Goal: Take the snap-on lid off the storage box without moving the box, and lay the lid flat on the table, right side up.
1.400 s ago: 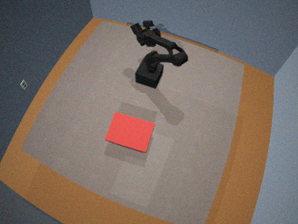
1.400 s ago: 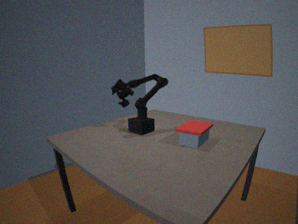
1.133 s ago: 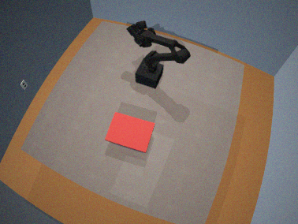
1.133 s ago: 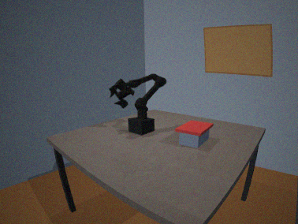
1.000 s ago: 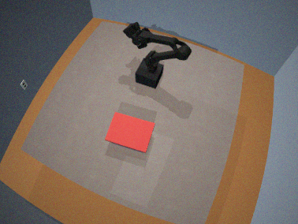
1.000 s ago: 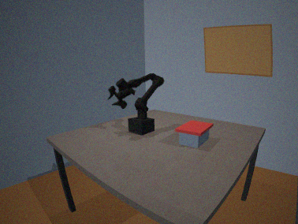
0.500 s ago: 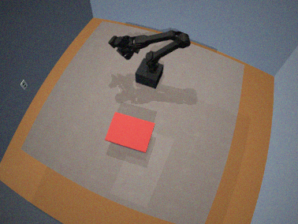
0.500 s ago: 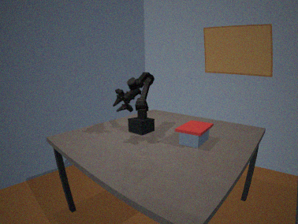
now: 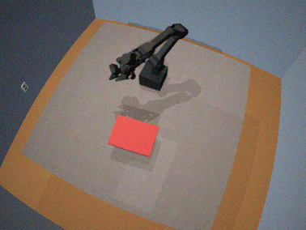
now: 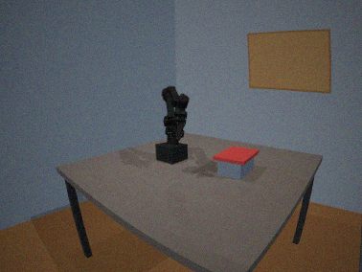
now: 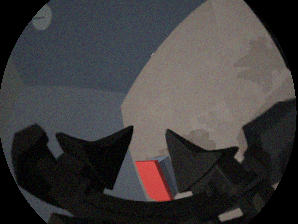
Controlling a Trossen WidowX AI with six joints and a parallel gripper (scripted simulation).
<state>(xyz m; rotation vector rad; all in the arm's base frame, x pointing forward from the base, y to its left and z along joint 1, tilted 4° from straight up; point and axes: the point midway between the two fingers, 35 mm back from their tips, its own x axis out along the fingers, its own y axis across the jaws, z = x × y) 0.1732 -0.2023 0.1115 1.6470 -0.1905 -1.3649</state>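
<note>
Right now the red lid is 260 mm ahead of my gripper tip, 180 mm to the left of it and 100 mm below it. Also, from my gripper tip: storage box 260 mm ahead, 180 mm to the left, 150 mm below.
</note>
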